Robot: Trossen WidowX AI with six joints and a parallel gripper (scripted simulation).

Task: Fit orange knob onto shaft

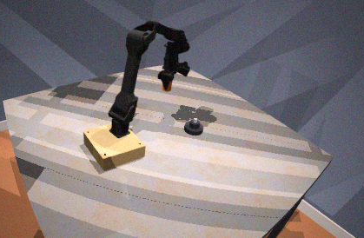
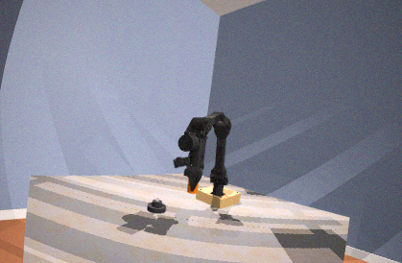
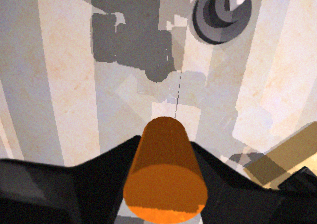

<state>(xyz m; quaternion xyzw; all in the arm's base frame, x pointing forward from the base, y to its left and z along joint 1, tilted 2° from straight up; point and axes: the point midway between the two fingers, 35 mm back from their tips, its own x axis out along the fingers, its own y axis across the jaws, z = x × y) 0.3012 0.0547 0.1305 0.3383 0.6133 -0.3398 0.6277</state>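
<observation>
Right now my gripper tip is 2 cm short of the round pedestal, 17 cm to the left of it and 11 cm above it. Round my gripper tip: orange knob: 3 cm above.
</observation>
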